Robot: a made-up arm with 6 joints. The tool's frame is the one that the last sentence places. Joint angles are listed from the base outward.
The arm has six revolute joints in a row. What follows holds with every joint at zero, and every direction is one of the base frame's. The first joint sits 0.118 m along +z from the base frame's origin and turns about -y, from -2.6 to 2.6 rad. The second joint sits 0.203 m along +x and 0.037 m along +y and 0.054 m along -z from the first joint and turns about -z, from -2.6 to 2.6 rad. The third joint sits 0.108 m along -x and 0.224 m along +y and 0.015 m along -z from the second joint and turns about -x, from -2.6 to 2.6 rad. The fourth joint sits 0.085 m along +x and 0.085 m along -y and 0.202 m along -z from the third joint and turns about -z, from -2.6 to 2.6 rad. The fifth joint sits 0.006 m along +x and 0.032 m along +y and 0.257 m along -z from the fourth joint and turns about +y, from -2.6 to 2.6 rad. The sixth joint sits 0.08 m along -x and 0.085 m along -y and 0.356 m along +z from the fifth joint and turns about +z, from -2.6 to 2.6 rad. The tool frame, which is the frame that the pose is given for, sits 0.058 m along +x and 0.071 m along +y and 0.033 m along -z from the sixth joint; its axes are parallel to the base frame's.
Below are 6 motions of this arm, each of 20 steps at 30 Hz.
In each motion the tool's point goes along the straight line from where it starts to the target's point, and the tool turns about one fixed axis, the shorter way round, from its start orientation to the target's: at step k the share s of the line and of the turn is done. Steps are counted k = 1, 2, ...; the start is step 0. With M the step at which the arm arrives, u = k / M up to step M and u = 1 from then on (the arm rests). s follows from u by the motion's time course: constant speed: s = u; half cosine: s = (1 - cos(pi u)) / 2; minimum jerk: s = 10 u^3 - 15 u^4 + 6 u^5.
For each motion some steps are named. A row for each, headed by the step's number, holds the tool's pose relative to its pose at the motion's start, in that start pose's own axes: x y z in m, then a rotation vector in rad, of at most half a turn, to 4 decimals.
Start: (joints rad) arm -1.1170 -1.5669 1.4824 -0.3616 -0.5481 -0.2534
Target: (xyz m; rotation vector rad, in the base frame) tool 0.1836 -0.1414 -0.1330 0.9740 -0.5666 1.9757
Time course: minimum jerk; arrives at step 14
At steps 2, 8, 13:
2: -0.0015 -0.0006 -0.0025 0.0100 -0.0117 0.0047
8: -0.0404 -0.0166 -0.0692 0.2730 -0.3174 0.1265
13: -0.0637 -0.0262 -0.1091 0.4304 -0.5005 0.1995

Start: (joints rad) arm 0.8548 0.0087 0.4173 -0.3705 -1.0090 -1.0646
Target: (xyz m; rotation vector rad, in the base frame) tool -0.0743 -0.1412 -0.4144 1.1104 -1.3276 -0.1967
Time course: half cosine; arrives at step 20
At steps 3, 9, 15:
3: -0.0130 -0.0108 0.0156 0.0200 0.0186 -0.0218
9: -0.1009 -0.0833 0.1205 0.1551 0.1440 -0.1688
15: -0.2042 -0.1686 0.2438 0.3138 0.2914 -0.3416

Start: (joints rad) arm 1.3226 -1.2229 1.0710 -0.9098 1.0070 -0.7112
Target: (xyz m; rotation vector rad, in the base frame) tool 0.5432 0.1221 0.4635 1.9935 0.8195 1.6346
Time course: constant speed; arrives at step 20
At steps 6, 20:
6: 0.0502 0.0459 -0.0460 -0.3682 0.0398 -0.1040
20: 0.1674 0.1529 -0.1535 -1.2273 0.1328 -0.3466

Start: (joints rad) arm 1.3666 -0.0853 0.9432 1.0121 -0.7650 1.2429
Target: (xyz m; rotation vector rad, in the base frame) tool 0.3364 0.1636 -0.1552 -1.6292 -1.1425 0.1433
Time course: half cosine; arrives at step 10
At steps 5, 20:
5: -0.0907 -0.0056 0.0771 0.2513 -0.1802 0.2195
20: -0.1813 -0.0111 0.1542 0.5025 -0.3603 0.4391

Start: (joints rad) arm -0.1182 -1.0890 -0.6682 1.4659 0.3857 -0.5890
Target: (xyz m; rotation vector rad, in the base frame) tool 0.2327 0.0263 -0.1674 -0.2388 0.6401 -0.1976
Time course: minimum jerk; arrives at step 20
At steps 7, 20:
7: 0.0026 0.0135 0.0525 -0.0566 -0.1568 0.1202
20: 0.0109 0.0572 0.2234 -0.2409 -0.6669 0.5110

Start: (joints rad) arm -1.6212 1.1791 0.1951 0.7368 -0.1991 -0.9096
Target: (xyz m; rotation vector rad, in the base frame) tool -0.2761 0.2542 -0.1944 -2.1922 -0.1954 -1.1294
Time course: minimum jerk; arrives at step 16
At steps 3, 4, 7, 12, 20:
3: -0.0051 -0.0036 -0.0014 0.0161 -0.0154 0.0008
4: -0.0109 -0.0076 -0.0030 0.0341 -0.0326 0.0017
7: -0.0403 -0.0282 -0.0111 0.1266 -0.1210 0.0063
12: -0.0941 -0.0659 -0.0260 0.2955 -0.2825 0.0147
20: -0.1049 -0.0735 -0.0290 0.3296 -0.3151 0.0164

